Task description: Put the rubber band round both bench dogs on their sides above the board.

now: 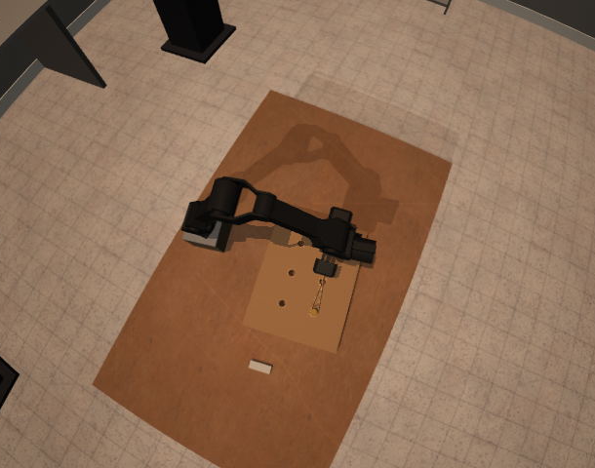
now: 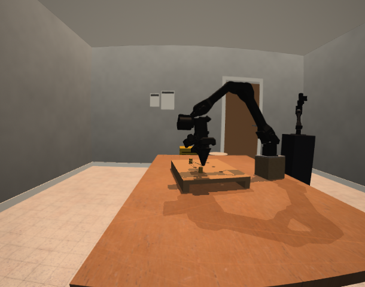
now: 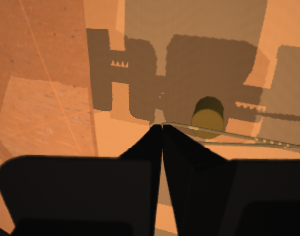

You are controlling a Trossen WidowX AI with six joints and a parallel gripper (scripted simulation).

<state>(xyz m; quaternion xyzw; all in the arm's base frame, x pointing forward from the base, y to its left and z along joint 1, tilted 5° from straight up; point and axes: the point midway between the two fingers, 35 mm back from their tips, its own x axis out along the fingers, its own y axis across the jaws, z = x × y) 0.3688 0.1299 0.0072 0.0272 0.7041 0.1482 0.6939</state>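
My gripper is now 20 mm past the wooden board, 110 mm to the left of it and 90 mm above it. Round my hand: small white block (30 mm behind, 420 mm to the right, 110 mm below).
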